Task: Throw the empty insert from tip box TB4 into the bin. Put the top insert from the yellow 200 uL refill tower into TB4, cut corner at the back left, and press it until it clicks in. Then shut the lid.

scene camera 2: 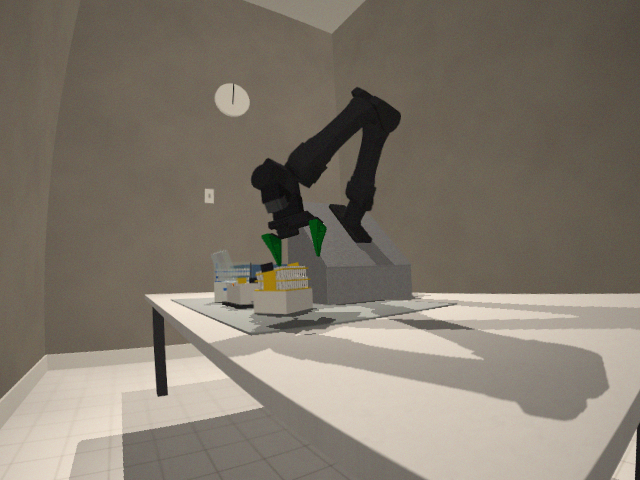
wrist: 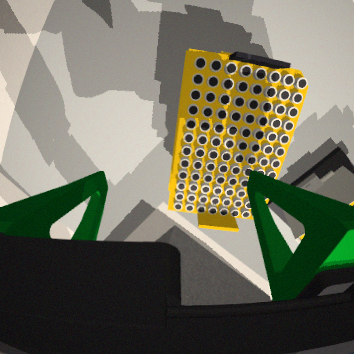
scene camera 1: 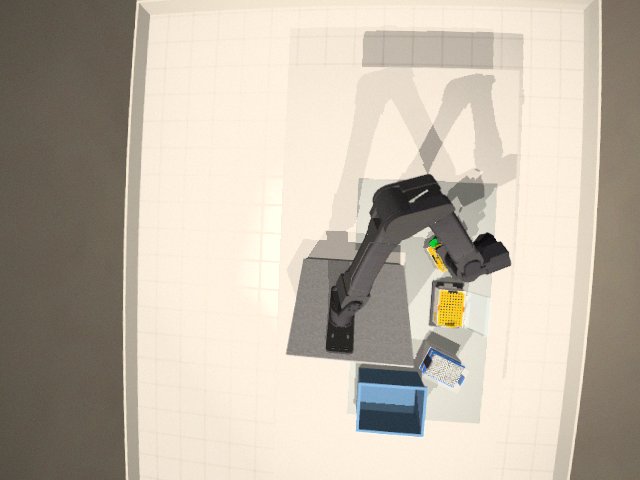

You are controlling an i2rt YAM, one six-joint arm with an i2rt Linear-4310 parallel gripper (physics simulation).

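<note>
My gripper is open and empty, its green fingers apart above the yellow refill tower. The tower's top insert is a yellow plate of pale tips with a cut corner at the upper right in the wrist view. A black clip and a yellow tab sit at its ends. The right finger overlaps its lower right corner in that view. Tip box TB4 stands beside the tower with a yellow insert in it. Its clear lid is open. The arm partly hides the tower from above.
A blue-framed refill tower with pale tips stands beyond TB4. The blue bin stands open next to it. The grey sloped robot base is beside the pale mat. The table edge runs behind the boxes in the second scene view.
</note>
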